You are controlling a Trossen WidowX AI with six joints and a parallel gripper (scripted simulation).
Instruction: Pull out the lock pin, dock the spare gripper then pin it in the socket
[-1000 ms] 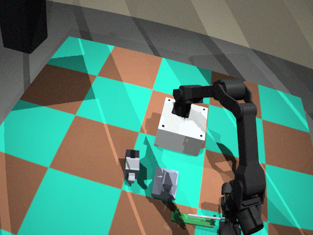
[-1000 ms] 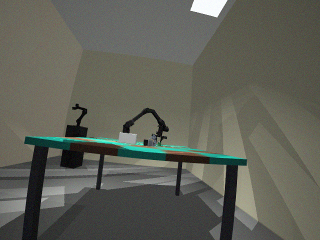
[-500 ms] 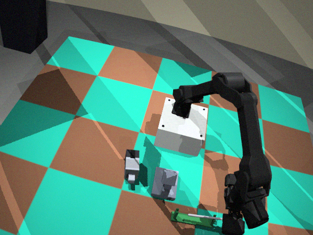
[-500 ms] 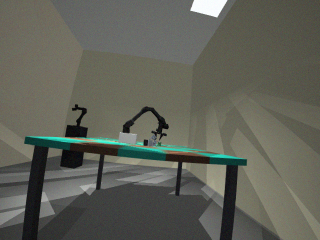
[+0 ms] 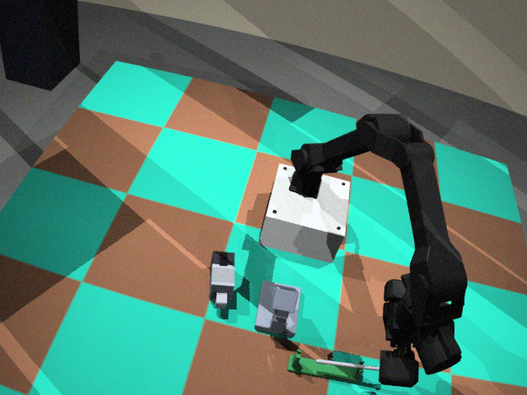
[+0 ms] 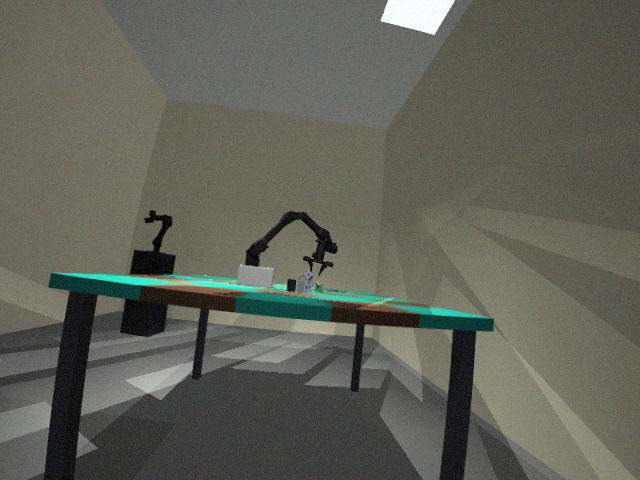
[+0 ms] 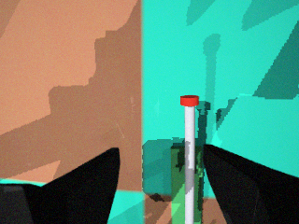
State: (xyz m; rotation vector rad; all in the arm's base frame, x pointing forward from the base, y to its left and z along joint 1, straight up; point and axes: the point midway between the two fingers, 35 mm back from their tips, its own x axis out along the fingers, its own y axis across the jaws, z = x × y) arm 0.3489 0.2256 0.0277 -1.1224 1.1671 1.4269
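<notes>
The green holder lies 30 mm ahead of my gripper tip, 90 mm to the right of it and 70 mm below it. Round my gripper tip: grey socket mount: 50 mm behind, 210 mm to the right, 40 mm below; spare gripper: 80 mm behind, 330 mm to the right, 60 mm below.
</notes>
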